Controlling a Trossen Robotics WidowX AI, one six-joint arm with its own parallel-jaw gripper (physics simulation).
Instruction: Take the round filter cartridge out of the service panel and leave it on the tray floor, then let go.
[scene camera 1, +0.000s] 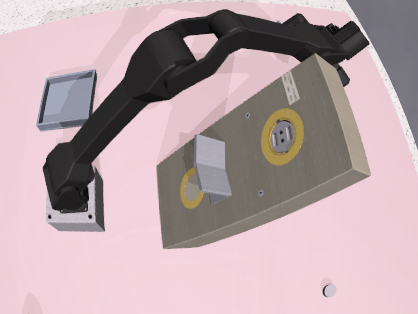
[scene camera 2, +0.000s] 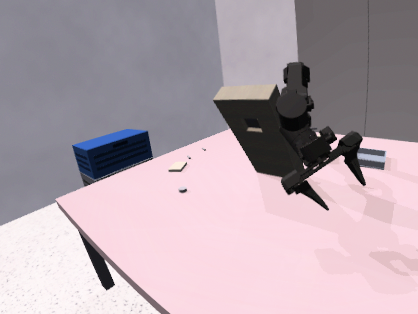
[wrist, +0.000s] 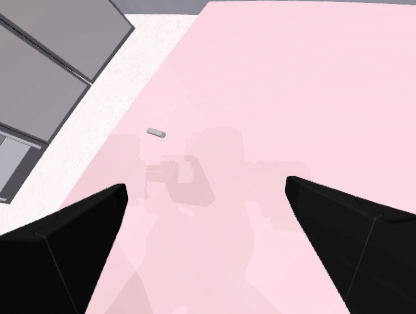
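Note:
The round grey filter cartridge (scene camera 1: 282, 137) sits inside a gold ring on the sloping face of the service panel (scene camera 1: 235, 150) (scene camera 2: 270, 150). Two slots show on its front. The panel's back faces scene camera 2, and the cartridge does not show there or in the wrist view. The shallow blue-grey tray (scene camera 1: 70, 95) (scene camera 2: 372, 159) lies beyond the arm, near its base. My gripper (scene camera 2: 346, 197) (wrist: 207, 187) is open and empty, above the table behind the panel, with its fingers pointing down. In scene camera 1 its fingertips are hidden behind the panel's upper right corner.
A bent silver flap (scene camera 1: 212, 165) stands out from the panel over a second gold ring (scene camera 1: 187, 200). A small disc (scene camera 1: 329, 290) (scene camera 2: 183, 190) and a beige block (scene camera 2: 178, 166) lie on the table. A grey cylinder (wrist: 156, 133) lies near the table edge. A blue box (scene camera 2: 114, 152) stands beyond the table.

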